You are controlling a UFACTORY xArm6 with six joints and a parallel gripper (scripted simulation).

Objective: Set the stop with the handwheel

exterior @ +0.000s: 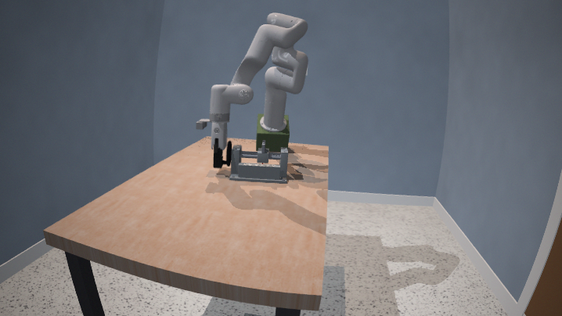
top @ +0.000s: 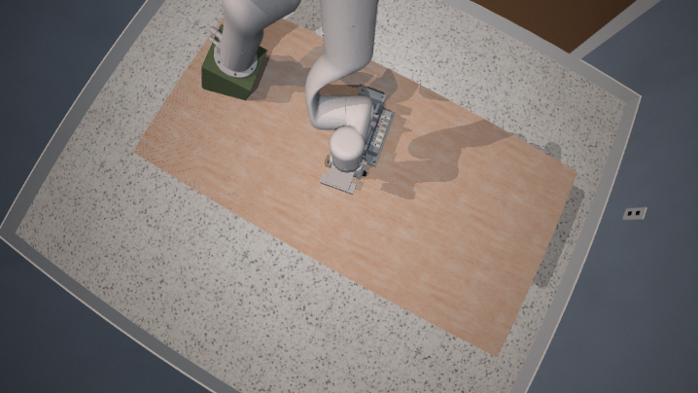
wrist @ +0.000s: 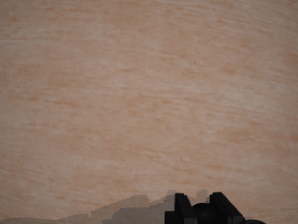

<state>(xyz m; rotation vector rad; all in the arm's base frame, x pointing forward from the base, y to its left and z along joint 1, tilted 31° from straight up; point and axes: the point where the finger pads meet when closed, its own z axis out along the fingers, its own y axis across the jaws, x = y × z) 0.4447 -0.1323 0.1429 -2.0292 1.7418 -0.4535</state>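
My gripper is now 160 mm to the right of the stop carriage, 50 mm below it and 30 mm past it. From my hand the other things lie so: black handwheel: 20 mm to the left, 10 mm behind, 10 mm above; crank handle: 10 mm to the left.
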